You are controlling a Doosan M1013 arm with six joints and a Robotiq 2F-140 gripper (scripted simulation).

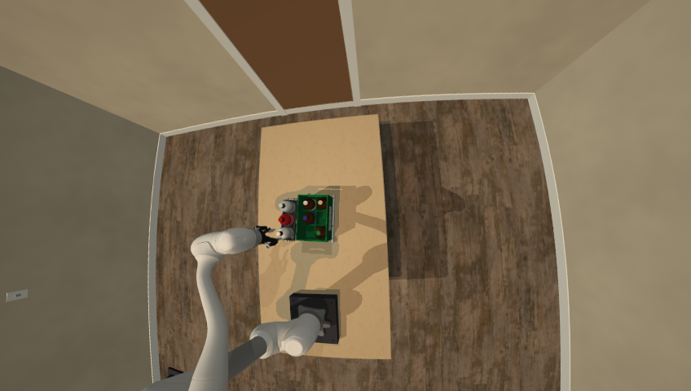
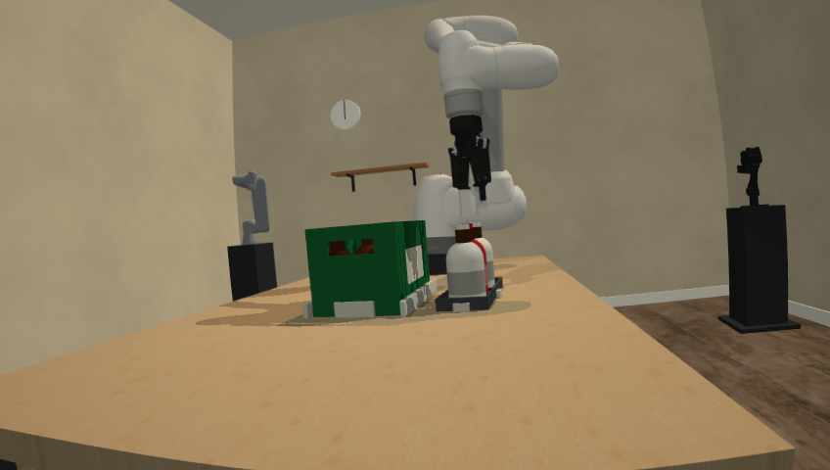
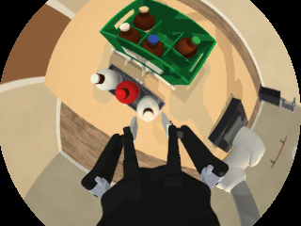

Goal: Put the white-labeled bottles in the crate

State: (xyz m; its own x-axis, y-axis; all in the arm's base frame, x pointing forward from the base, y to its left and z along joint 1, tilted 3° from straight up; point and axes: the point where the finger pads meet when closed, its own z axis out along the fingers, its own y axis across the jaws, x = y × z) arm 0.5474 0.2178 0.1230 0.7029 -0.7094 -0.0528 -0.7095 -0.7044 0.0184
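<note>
The red-labeled bottle is 9 cm ahead of my hand and 12 cm below it. From my hand the other things lie so: white-labeled bottle (18 cm ahead, 12 cm below); then dark tray (9 cm ahead, 19 cm below); then green crate (12 cm ahead, 21 cm to the right, 12 cm below).
</note>
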